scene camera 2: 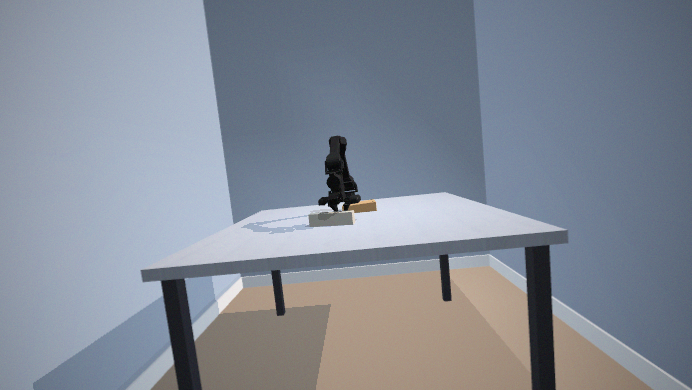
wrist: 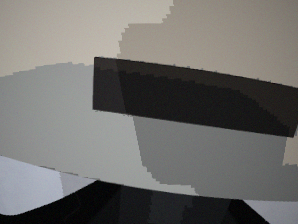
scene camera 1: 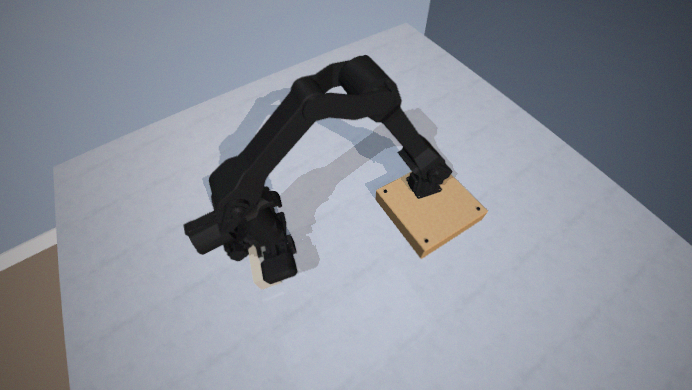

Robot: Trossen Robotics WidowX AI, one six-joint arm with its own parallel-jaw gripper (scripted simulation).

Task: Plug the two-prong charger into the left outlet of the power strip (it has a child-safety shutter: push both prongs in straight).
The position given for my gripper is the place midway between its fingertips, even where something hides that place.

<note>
I see my gripper [scene camera 1: 285, 248] and a power strip top [wrist: 56, 127].
My gripper shows as well in the wrist view [wrist: 170, 182].
</note>
